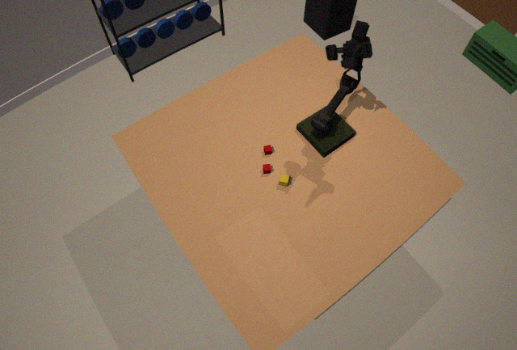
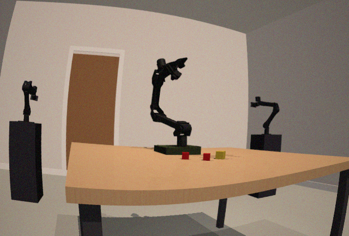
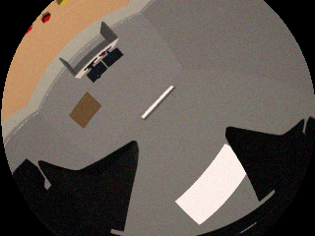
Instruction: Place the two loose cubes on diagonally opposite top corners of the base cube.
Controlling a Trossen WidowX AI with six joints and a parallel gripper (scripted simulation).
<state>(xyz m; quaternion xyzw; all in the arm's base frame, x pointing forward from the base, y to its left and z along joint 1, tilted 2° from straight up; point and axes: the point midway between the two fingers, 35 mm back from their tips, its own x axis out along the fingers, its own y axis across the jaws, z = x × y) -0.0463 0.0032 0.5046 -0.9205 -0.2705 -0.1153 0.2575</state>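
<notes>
Now: gripper tip 310 mm short of the yellow base cube, 110 mm to the right of it and 540 mm above it.
</notes>
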